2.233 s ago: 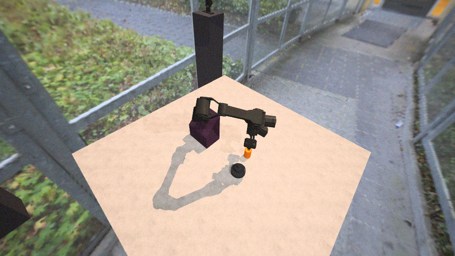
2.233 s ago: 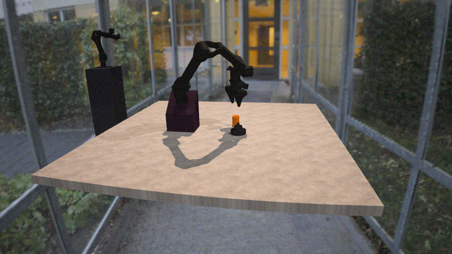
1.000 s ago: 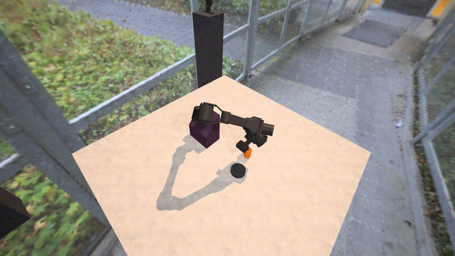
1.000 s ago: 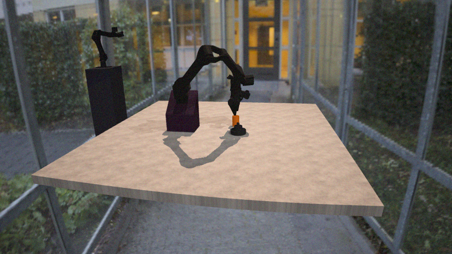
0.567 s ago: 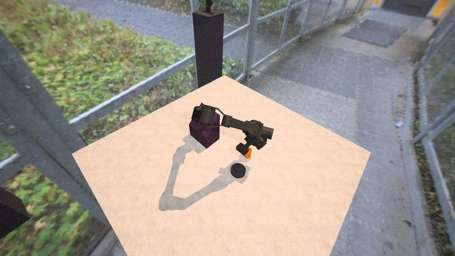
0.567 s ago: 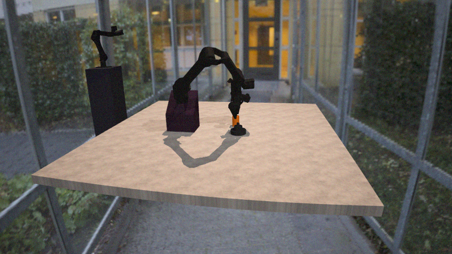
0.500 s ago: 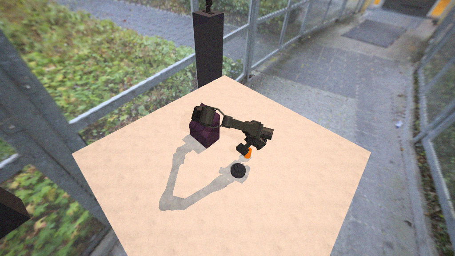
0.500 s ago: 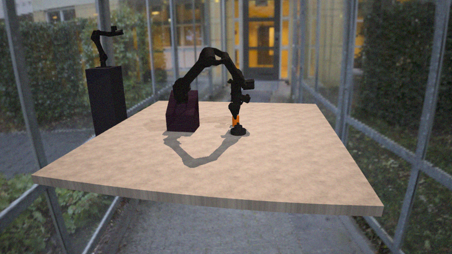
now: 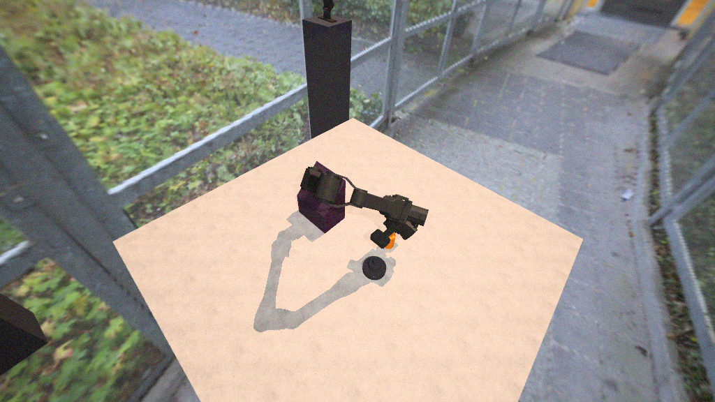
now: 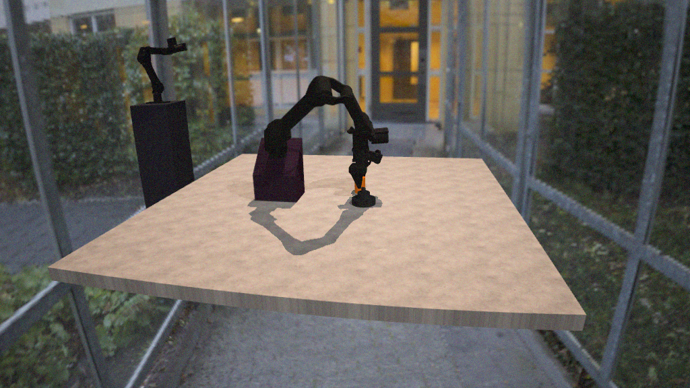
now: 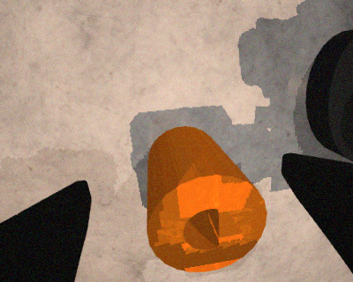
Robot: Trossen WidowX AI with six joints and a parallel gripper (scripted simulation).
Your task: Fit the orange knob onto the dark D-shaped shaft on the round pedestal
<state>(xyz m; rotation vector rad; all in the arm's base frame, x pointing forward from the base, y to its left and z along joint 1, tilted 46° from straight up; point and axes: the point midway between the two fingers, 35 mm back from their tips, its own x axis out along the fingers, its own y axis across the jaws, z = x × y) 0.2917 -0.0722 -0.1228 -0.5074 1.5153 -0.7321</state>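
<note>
Right now the orange knob is right at my gripper tip. From my gripper tip the other things lie so: pedestal: 10 mm ahead, 120 mm to the right.
</note>
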